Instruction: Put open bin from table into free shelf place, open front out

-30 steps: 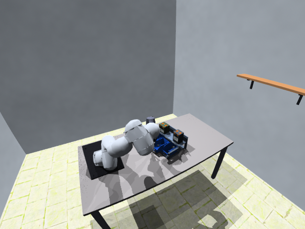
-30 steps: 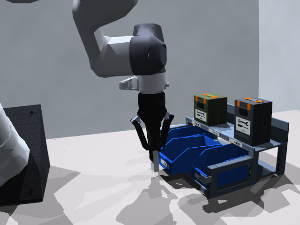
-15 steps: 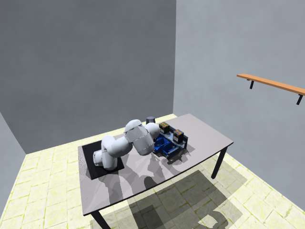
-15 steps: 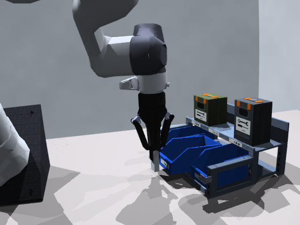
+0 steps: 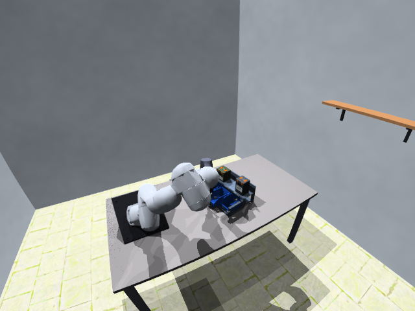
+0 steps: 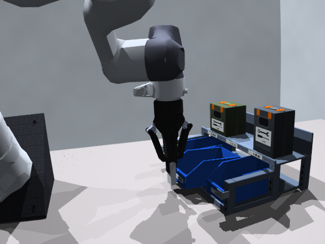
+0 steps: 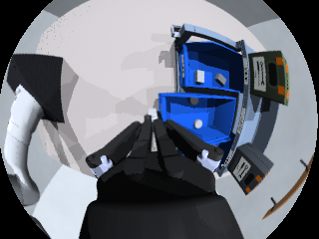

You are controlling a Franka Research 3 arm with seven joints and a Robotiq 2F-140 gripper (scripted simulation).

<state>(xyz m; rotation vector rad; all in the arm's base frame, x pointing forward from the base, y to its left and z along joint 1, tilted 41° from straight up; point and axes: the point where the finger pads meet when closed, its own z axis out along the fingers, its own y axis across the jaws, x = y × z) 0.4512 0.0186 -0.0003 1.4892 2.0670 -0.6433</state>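
Right now the shelf floor is 19 cm ahead of my hand, 6 cm to the left of it and 5 cm below it. Also, from my hand: green case (22 cm ahead, 18 cm to the left, 9 cm above); black box (28 cm ahead, 4 cm to the right, 11 cm above).
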